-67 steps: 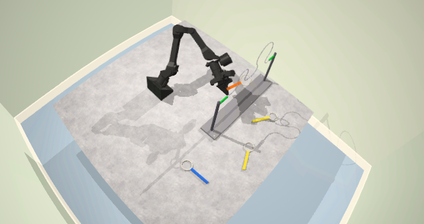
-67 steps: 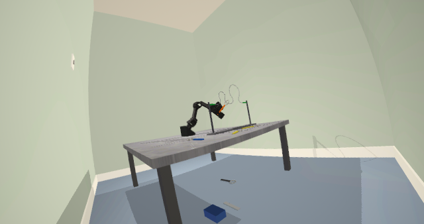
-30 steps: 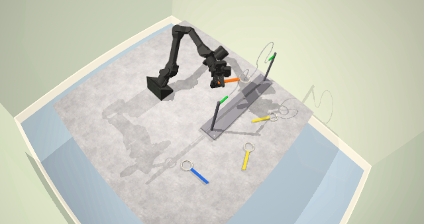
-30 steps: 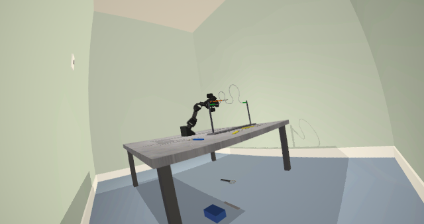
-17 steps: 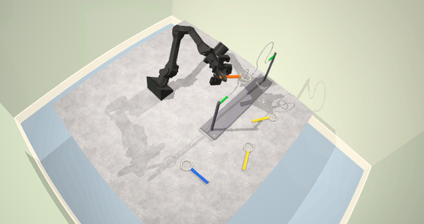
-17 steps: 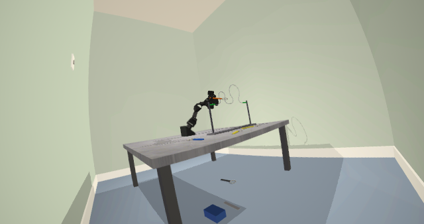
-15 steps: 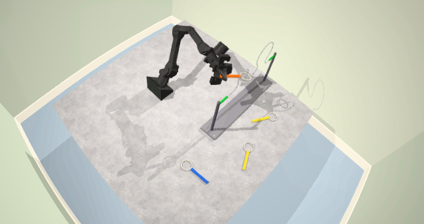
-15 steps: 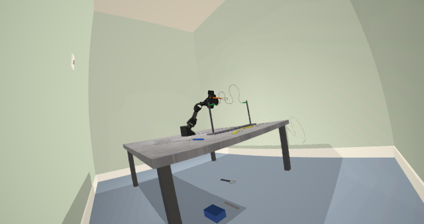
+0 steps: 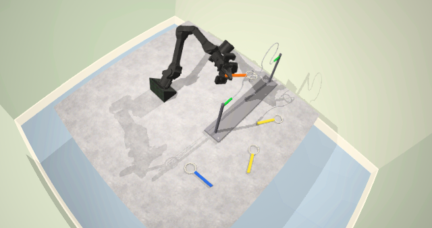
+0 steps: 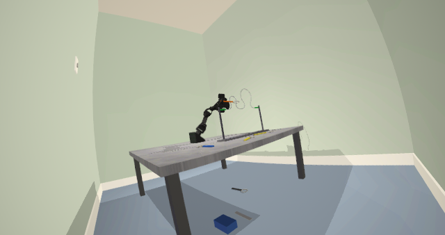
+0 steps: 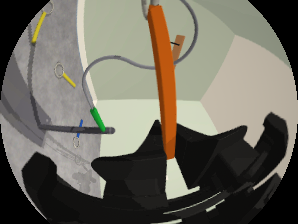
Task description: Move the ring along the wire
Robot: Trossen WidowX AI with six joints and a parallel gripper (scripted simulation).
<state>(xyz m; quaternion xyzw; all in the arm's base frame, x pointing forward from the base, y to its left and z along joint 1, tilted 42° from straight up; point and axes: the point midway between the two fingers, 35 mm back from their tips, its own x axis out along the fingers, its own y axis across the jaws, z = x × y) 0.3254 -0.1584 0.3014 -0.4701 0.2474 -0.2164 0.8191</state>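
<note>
The orange-handled ring lies 30 mm ahead of my gripper tip, 90 mm to the left of it and 20 mm below it. From my gripper tip the other things lie so: blue-handled ring 90 mm ahead, 360 mm to the right, 360 mm below; blue box 260 mm ahead, 450 mm to the right, 840 mm below.
</note>
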